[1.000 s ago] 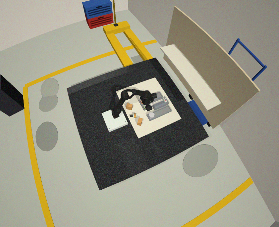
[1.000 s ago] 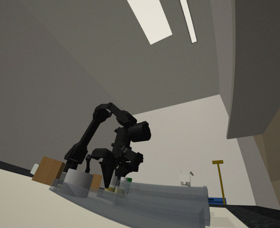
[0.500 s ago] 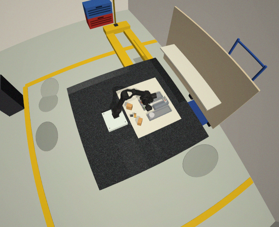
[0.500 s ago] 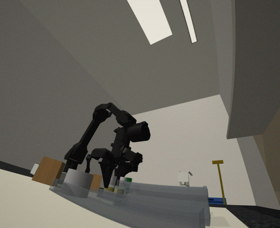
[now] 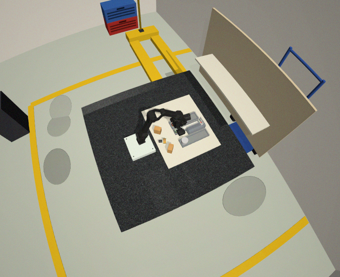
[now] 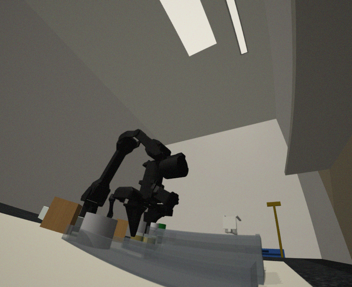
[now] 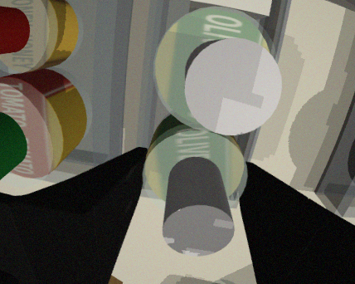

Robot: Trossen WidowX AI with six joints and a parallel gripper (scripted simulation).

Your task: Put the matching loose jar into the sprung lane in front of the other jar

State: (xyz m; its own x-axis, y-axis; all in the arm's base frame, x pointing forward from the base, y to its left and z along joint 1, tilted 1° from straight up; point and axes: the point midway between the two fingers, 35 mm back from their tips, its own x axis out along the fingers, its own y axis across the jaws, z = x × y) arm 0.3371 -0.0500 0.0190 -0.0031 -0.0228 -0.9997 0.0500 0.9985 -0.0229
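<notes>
Now: gripper tip 130 mm to the left of the wide grey cylinder and 10 mm short of it. The rest, counted from my gripper tip: clear lane rack (150 mm ahead, 30 mm to the right, 10 mm below); pale pusher plate (150 mm ahead, 40 mm to the right, 20 mm above).
</notes>
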